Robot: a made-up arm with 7 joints. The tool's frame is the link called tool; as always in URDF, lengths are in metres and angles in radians. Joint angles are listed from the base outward.
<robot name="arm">
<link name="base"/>
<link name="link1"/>
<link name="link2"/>
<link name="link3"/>
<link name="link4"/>
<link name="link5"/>
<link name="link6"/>
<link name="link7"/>
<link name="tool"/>
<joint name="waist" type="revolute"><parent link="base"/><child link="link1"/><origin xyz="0 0 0.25"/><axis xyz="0 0 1"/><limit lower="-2.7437" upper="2.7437"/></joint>
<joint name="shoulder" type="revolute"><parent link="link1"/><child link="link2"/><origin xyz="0 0 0" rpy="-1.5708 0 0"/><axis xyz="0 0 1"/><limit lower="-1.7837" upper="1.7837"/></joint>
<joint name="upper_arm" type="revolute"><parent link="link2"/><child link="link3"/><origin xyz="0 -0.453 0" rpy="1.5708 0 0"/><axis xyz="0 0 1"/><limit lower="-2.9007" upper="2.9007"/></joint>
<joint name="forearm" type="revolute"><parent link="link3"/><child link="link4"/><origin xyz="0.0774 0 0" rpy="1.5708 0 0"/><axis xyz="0 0 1"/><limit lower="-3.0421" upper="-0.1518"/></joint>
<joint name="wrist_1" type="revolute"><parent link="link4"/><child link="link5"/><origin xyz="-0.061 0.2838 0" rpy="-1.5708 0 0"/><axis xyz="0 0 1"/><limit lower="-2.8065" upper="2.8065"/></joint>
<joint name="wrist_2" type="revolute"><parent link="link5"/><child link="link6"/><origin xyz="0 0 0" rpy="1.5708 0 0"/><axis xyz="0 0 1"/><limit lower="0.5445" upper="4.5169"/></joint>
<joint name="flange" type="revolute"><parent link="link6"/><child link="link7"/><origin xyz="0.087 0 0" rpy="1.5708 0 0"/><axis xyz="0 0 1"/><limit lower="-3.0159" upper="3.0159"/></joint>
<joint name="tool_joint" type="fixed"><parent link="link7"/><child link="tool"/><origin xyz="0 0 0"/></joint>
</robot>
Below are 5 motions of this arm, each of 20 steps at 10 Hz.
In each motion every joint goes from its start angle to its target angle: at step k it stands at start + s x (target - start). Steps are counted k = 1, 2, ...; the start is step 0. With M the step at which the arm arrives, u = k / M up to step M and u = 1 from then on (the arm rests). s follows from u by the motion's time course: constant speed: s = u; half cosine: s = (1 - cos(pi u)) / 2; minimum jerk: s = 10 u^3 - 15 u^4 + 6 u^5.
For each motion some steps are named. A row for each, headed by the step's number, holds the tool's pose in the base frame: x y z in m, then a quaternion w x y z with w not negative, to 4 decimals.
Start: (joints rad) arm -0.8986 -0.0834 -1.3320 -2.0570 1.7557 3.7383 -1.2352
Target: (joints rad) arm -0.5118 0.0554 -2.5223 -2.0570 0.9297 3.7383 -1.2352
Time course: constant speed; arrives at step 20
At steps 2, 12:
2: -0.2797 -0.1602 0.6374 0.5059 -0.0008 -0.8570 0.0980
12: -0.3231 -0.0723 0.6666 0.6095 0.0134 -0.7856 -0.1053

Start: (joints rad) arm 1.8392 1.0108 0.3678 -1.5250 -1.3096 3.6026 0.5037
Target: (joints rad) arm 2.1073 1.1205 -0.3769 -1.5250 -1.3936 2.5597 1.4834
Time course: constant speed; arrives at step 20
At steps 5, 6, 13, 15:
5: -0.3432 0.5506 0.2523 0.3290 -0.2551 -0.9002 -0.1279
6: -0.3423 0.5540 0.2407 0.2960 -0.2829 -0.9016 -0.1397
13: -0.3185 0.5808 0.1677 0.0878 -0.4559 -0.8426 -0.2730
15: -0.3063 0.5894 0.1512 0.0399 -0.4945 -0.8051 -0.3251

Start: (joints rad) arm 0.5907 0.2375 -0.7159 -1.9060 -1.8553 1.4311 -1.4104
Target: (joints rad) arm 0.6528 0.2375 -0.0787 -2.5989 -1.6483 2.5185 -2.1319
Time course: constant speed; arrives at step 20
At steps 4, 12, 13, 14, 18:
4: 0.4909 0.0521 0.4915 0.4185 0.1831 0.5781 -0.6761
12: 0.3875 0.1779 0.4032 0.3019 -0.1573 0.7783 -0.5276
13: 0.3704 0.1899 0.3960 0.2849 -0.2018 0.7900 -0.5039
14: 0.3528 0.2008 0.3896 0.2676 -0.2462 0.7987 -0.4794
18: 0.2790 0.2338 0.3724 0.1958 -0.4171 0.8053 -0.3730

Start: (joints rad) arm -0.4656 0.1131 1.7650 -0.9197 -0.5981 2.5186 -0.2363
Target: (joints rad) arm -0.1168 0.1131 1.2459 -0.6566 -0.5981 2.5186 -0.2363
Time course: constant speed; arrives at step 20
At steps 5, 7, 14, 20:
5: 0.1201 0.2192 1.0143 0.1233 -0.4864 -0.4405 -0.7444
7: 0.1231 0.2134 1.0172 0.1193 -0.4872 -0.4288 -0.7513
14: 0.1305 0.1931 1.0266 0.1037 -0.4874 -0.3884 -0.7751
20: 0.1325 0.1757 1.0333 0.0885 -0.4844 -0.3541 -0.7951

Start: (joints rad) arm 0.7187 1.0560 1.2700 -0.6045 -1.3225 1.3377 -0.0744
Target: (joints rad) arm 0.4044 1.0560 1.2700 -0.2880 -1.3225 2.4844 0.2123
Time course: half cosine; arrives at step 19
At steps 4, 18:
4: 0.4294 0.6292 0.5753 0.0652 0.8029 0.5745 0.1449
18: 0.5778 0.3735 0.6728 0.1883 -0.7579 -0.2168 -0.5858

